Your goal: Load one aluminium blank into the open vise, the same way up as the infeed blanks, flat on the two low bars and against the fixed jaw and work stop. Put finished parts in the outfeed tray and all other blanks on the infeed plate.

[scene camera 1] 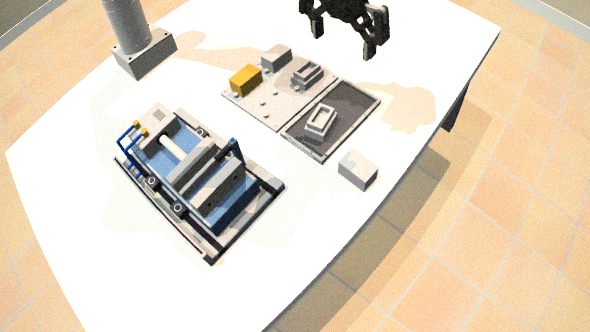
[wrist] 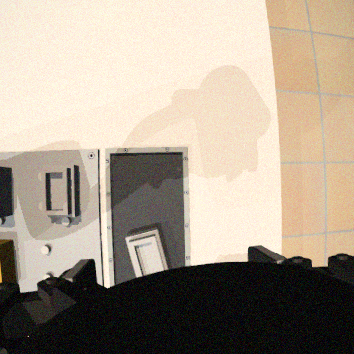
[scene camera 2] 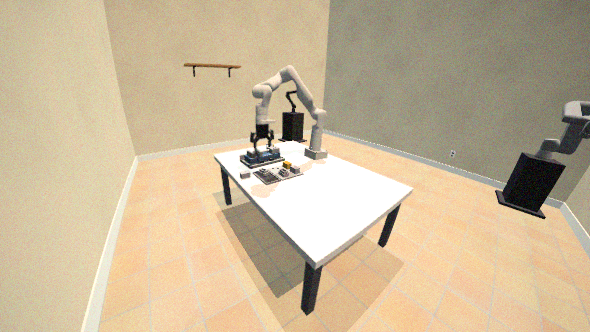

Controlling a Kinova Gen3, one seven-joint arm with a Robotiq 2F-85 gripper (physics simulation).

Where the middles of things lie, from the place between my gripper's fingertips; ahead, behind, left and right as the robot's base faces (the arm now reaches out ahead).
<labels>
My gripper is now 19 cm above the outfeed tray (scene camera 1: 351, 102) and 2 cm past it. From my hand the other things lie so: brass blank (scene camera 1: 249, 77): 22 cm behind, 17 cm below, 3 cm to the right; infeed plate (scene camera 1: 287, 104): 19 cm below, 16 cm behind, 2 cm to the left.
</labels>
